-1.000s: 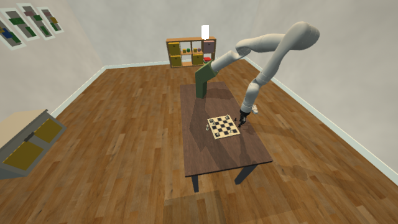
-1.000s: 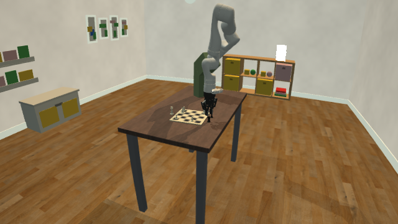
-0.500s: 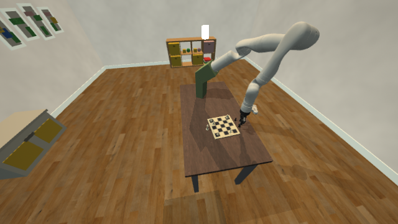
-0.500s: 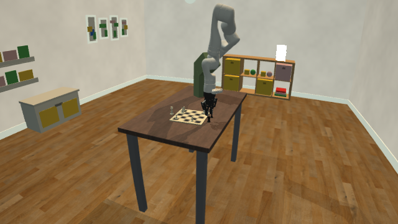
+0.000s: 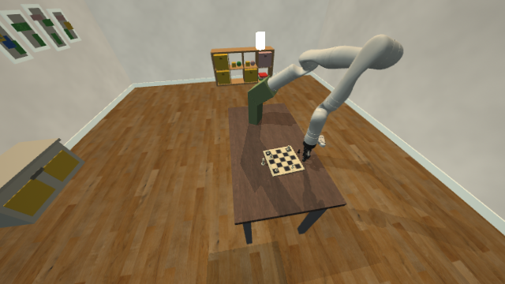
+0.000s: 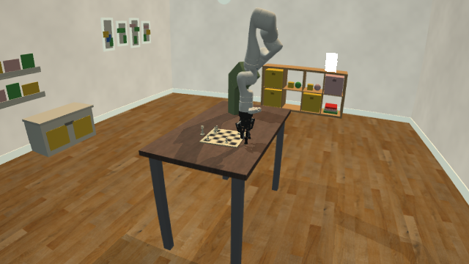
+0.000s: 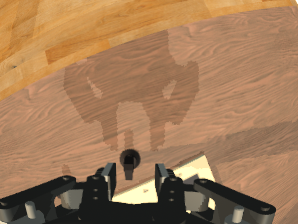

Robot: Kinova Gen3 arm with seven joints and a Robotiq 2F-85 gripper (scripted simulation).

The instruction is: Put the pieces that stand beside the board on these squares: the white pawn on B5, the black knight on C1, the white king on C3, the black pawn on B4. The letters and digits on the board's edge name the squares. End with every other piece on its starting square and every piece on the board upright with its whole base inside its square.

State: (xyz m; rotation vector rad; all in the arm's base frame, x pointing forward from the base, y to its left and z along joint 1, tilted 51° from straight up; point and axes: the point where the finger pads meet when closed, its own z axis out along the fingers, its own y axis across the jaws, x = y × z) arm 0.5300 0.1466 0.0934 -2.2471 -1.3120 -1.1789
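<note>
Now: hand 40 mm above the black knight. Also, from my hand: black pawn (80 mm behind, 10 mm to the right, 40 mm below); then chessboard (20 mm behind, 140 mm to the right, 50 mm below); then white king (280 mm to the right, 20 mm below).
</note>
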